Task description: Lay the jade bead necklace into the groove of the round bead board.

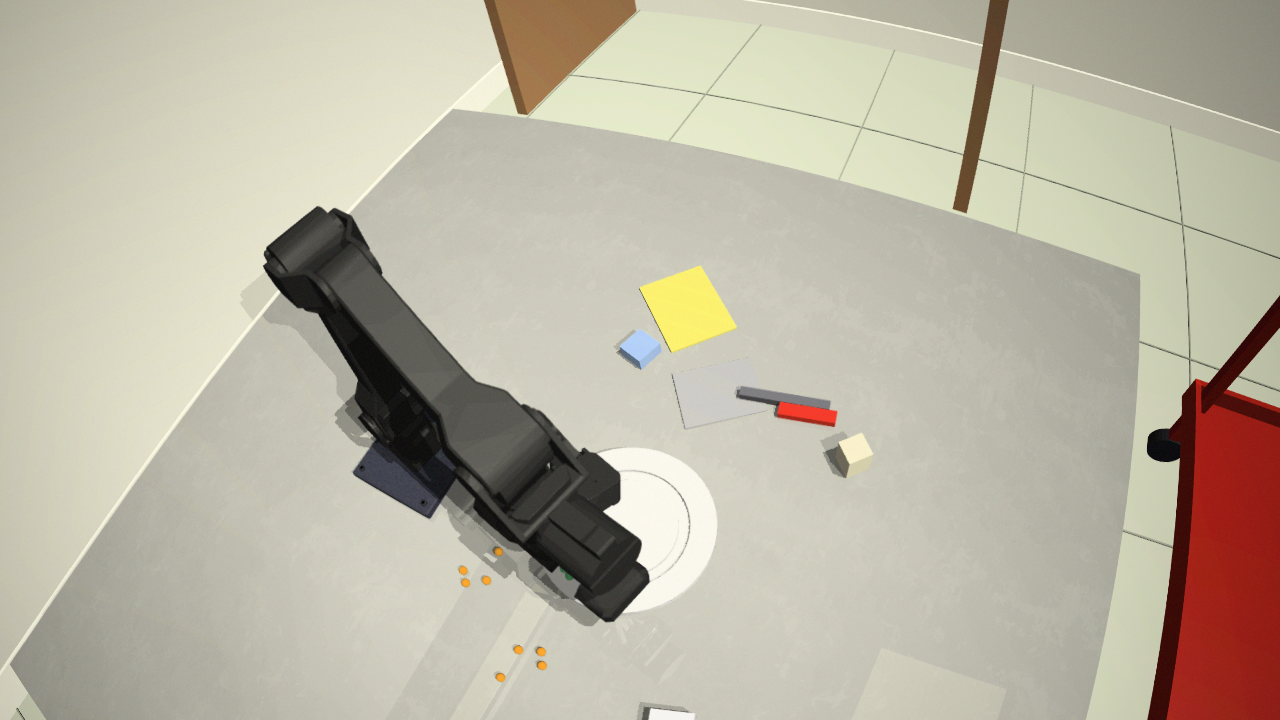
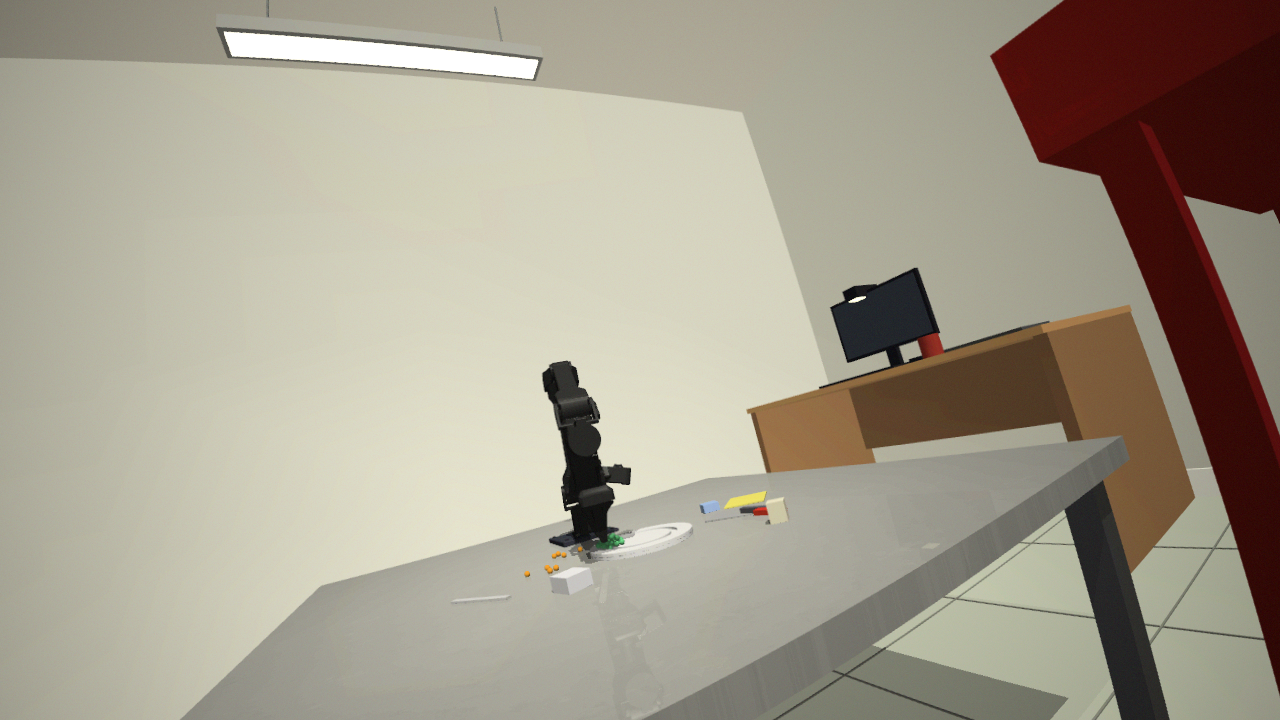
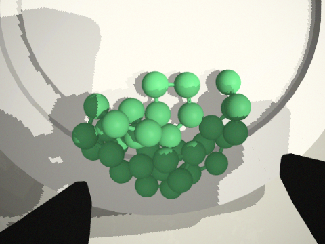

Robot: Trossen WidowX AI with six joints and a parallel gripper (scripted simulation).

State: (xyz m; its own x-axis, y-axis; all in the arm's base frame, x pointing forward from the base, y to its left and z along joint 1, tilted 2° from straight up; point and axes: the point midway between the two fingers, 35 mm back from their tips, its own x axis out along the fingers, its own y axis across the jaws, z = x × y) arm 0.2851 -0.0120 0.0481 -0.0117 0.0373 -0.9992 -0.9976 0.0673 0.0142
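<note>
Now: gripper tip 70 mm to the right of the inner disc and 20 mm above it. The rest, counted from my gripper tip: grey rod 90 mm ahead, 230 mm to the right, 30 mm below; then grey sheet 10 mm behind, 280 mm to the left, 30 mm below; then bead board 70 mm to the left, 20 mm below.
</note>
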